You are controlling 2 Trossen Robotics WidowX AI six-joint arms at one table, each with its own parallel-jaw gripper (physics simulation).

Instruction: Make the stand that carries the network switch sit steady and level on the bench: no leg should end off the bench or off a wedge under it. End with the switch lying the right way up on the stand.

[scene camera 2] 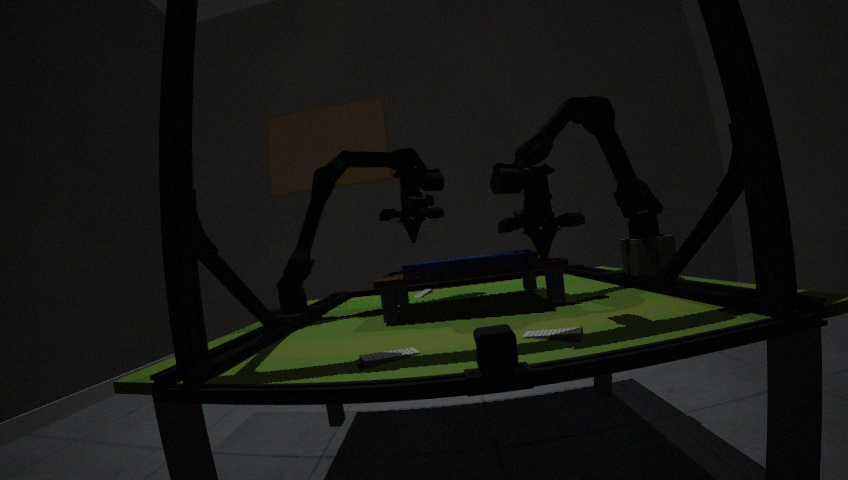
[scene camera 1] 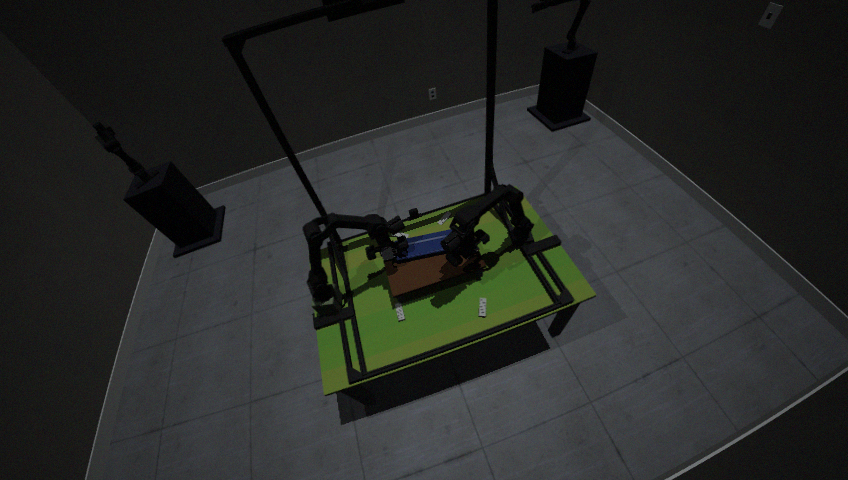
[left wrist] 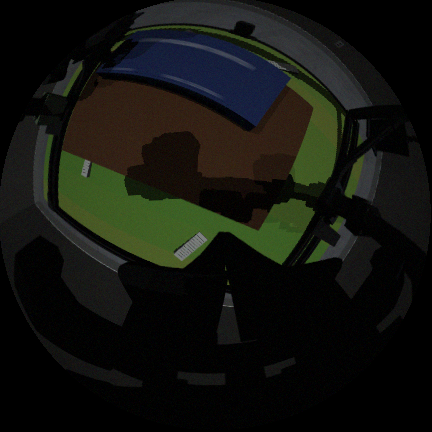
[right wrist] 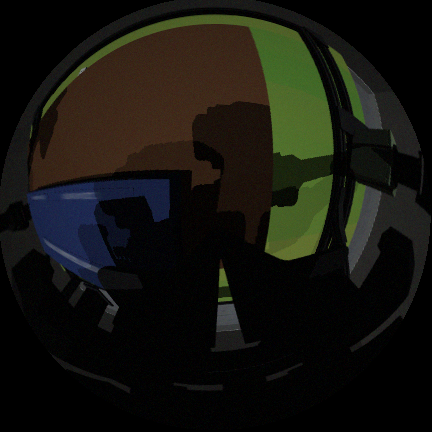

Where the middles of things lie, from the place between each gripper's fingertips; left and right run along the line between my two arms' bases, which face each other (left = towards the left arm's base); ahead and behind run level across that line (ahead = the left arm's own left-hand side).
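The brown stand [scene camera 2: 393,287] is 90 mm ahead of my right hand, 170 mm to the left of it and 50 mm below it. Counted from the same right hand, the blue network switch [scene camera 1: 428,245] is 10 mm above, 20 mm ahead and 170 mm to the left.
As for my left hand, it is 11 cm past the brown stand, 13 cm above it and 13 cm to the left of it. The blue network switch is 7 cm below my left hand, 13 cm to the right of it and 19 cm behind it.
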